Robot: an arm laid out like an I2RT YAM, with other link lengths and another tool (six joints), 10 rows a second.
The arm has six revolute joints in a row. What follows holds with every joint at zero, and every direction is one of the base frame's. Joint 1 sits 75.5 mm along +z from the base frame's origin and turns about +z. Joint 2 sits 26.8 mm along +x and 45.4 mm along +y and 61 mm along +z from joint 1 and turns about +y. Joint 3 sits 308.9 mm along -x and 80.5 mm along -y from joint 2 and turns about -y. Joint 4 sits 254.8 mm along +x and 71.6 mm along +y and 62.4 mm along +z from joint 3 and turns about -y. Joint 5 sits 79.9 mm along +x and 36.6 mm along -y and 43.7 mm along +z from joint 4 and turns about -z. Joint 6 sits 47.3 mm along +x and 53.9 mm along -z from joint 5 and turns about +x. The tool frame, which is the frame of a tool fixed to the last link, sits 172 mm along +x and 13 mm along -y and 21 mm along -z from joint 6; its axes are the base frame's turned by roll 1.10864, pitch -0.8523 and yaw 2.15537 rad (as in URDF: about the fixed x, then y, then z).
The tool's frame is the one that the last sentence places.
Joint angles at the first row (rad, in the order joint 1, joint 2, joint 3, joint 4, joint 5, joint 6):
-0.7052, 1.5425, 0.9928, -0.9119, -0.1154, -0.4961
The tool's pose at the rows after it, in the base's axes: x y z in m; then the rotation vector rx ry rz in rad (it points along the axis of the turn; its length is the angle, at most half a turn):
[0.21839 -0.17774 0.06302 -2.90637 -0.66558 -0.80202]
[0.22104 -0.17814 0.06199 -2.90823 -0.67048 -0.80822]
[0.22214 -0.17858 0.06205 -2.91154 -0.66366 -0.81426]
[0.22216 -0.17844 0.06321 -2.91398 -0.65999 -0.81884]
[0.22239 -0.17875 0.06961 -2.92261 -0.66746 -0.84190]
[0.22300 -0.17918 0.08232 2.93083 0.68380 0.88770]
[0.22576 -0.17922 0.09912 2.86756 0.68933 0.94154]
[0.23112 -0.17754 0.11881 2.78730 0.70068 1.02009]
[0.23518 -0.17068 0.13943 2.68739 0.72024 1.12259]
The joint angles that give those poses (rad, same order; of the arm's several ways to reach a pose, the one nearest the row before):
-0.6945, 1.5433, 0.9871, -0.8936, -0.1123, -0.4961
-0.6892, 1.5459, 0.9852, -0.8826, -0.1116, -0.4923
-0.6887, 1.5459, 0.9852, -0.8784, -0.1123, -0.4862
-0.6888, 1.5414, 0.9852, -0.8795, -0.1127, -0.4828
-0.6891, 1.5162, 0.9852, -0.8841, -0.1127, -0.4820
-0.6895, 1.4666, 0.9855, -0.8921, -0.1135, -0.4820
-0.6903, 1.4021, 0.9859, -0.8951, -0.1223, -0.4812
-0.6903, 1.3273, 0.9844, -0.8898, -0.1436, -0.4808
-0.6903, 1.2266, 0.9615, -0.8719, -0.1795, -0.4816

